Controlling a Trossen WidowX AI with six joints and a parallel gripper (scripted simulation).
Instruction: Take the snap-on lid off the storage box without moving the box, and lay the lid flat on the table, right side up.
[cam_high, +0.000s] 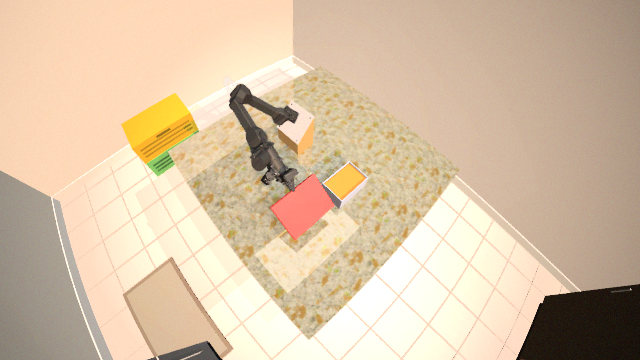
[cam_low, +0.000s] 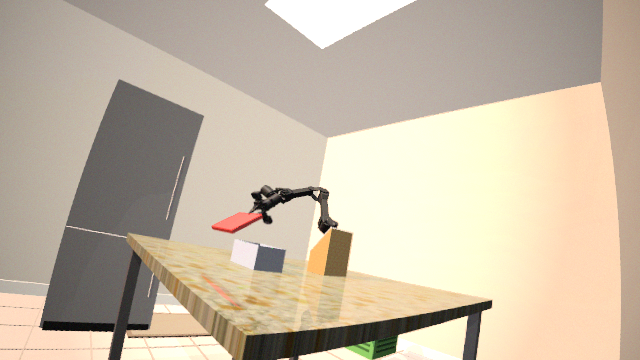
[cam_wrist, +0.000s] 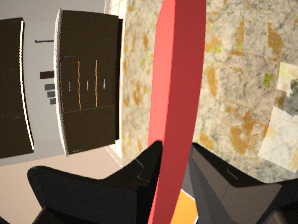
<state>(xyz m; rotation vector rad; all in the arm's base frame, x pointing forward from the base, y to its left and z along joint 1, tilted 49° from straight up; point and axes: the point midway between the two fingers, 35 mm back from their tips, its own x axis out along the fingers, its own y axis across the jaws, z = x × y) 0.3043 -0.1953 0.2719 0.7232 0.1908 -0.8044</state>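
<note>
Right now the red lid is 70 mm ahead of my gripper tip, 40 mm below it and 10 mm to the right of it. The rest, counted from my gripper tip: storage box: 260 mm to the left, 170 mm below, 100 mm ahead.
</note>
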